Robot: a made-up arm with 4 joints. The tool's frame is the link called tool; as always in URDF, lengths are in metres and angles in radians. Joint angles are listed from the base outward. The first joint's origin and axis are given. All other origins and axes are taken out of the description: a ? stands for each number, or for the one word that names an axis. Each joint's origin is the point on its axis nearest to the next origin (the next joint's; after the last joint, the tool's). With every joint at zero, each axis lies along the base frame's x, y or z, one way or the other. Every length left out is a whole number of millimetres.
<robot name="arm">
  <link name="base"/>
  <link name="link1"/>
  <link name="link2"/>
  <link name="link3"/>
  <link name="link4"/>
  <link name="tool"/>
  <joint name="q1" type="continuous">
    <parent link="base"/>
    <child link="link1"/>
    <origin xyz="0.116 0 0.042" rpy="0 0 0"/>
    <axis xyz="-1 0 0"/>
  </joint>
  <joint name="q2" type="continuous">
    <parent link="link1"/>
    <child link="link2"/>
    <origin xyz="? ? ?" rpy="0 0 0"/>
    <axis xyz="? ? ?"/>
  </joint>
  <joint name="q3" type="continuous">
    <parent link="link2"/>
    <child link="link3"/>
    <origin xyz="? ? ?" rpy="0 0 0"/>
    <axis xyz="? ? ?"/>
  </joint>
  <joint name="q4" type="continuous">
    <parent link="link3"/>
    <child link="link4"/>
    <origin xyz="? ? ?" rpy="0 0 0"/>
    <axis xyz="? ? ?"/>
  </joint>
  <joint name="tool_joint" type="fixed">
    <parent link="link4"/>
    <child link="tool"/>
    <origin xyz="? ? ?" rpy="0 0 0"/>
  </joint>
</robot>
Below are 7 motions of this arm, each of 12 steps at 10 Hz.
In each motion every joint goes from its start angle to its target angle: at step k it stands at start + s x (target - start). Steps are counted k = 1, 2, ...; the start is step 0. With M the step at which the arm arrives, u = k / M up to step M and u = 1 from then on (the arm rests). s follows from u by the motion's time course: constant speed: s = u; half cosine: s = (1 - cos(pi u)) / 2; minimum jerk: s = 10 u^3 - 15 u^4 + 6 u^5.
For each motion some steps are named. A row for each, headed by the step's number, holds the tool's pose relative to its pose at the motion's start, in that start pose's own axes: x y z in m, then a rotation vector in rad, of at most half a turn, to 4 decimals.
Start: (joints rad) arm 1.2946 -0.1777 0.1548 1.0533
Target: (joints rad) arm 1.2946 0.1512 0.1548 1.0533
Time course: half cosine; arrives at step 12
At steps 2, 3, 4, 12:
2: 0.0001 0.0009 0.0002 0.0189 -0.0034 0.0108
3: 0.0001 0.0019 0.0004 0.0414 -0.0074 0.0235
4: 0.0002 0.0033 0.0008 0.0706 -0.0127 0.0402
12: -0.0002 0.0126 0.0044 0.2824 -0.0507 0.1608

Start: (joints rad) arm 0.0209 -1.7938 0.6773 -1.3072
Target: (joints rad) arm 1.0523 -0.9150 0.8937 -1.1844
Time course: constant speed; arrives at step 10
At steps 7, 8, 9, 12:
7: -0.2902 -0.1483 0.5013 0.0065 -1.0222 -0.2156
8: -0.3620 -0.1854 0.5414 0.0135 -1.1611 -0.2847
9: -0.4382 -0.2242 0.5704 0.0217 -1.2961 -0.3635
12: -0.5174 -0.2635 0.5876 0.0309 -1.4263 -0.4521

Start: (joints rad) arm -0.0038 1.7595 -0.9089 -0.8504
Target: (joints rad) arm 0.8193 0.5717 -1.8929 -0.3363
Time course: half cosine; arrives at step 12
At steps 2, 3, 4, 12:
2: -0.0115 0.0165 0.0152 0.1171 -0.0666 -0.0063
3: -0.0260 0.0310 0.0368 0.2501 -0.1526 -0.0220
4: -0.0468 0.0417 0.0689 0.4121 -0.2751 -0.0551
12: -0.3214 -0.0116 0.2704 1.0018 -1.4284 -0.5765

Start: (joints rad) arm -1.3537 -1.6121 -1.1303 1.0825
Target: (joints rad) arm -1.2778 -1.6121 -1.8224 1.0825
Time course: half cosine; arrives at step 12
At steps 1, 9, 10, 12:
1: 0.0011 0.0021 0.0002 0.0066 -0.0005 -0.0099
9: 0.0714 0.0855 0.0291 0.3357 -0.0095 -0.4934
10: 0.0796 0.0910 0.0333 0.3673 -0.0085 -0.5391
12: 0.0866 0.0953 0.0369 0.3940 -0.0073 -0.5775

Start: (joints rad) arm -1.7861 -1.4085 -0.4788 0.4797
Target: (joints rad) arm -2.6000 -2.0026 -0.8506 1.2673
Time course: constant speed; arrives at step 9
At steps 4, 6, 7, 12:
4: -0.1282 -0.0016 0.0516 -0.1149 -0.1760 -0.4346
6: -0.1847 0.0092 0.0853 -0.2639 -0.2745 -0.6121
7: -0.2102 0.0176 0.1031 -0.3584 -0.3248 -0.6845
12: -0.2550 0.0394 0.1389 -0.5812 -0.4258 -0.7880

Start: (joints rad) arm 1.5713 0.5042 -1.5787 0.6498
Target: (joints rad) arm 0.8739 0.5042 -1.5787 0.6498
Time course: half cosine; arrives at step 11
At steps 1, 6, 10, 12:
1: -0.0003 0.0002 -0.0021 0.0140 0.0001 -0.0020
6: -0.0082 0.0177 -0.0555 0.3941 0.0015 -0.0578
10: -0.0132 0.0431 -0.0888 0.6760 0.0026 -0.0991
12: -0.0134 0.0446 -0.0902 0.6900 0.0027 -0.1012

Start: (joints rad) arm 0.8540 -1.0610 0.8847 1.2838
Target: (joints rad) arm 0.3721 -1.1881 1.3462 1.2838
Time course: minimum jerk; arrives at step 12
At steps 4, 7, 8, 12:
4: -0.0149 0.0109 0.0360 0.0396 0.0744 0.0624
7: -0.0352 0.0236 0.1169 0.1471 0.2142 0.2073
8: -0.0383 0.0245 0.1423 0.1866 0.2518 0.2551
12: -0.0402 0.0230 0.1809 0.2529 0.3035 0.3306

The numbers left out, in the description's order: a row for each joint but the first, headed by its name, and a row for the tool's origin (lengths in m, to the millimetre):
q2: xyz 0 -0.134 -0.23, axis 0 0 1
q3: xyz 0.035 -0.05 0, axis -1 0 0
q4: xyz 0 0.081 -0.292, axis 0 -1 0
tool: xyz 0.118 0 0.061

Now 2 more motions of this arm.
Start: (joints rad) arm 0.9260 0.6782 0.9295 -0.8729
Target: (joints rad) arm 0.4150 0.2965 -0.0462 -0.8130
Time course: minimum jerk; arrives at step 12
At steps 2, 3, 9, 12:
2: -0.0022 0.0184 0.0048 0.0446 0.0017 0.0263
3: -0.0073 0.0530 0.0164 0.1305 0.0036 0.0768
9: -0.1458 0.2950 0.3314 1.1586 -0.0861 0.6634
12: -0.1702 0.2945 0.3833 1.2956 -0.1111 0.7382

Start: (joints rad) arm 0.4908 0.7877 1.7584 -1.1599
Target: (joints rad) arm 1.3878 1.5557 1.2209 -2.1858
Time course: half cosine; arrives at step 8
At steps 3, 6, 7, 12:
3: 0.0436 -0.0183 0.0047 -0.1875 0.0589 0.0415
6: 0.0592 -0.0285 -0.0466 -0.7142 0.2477 0.0622
7: 0.0556 -0.0363 -0.0701 -0.8445 0.2979 0.0423
12: 0.0540 -0.0401 -0.0793 -0.8918 0.3163 0.0327

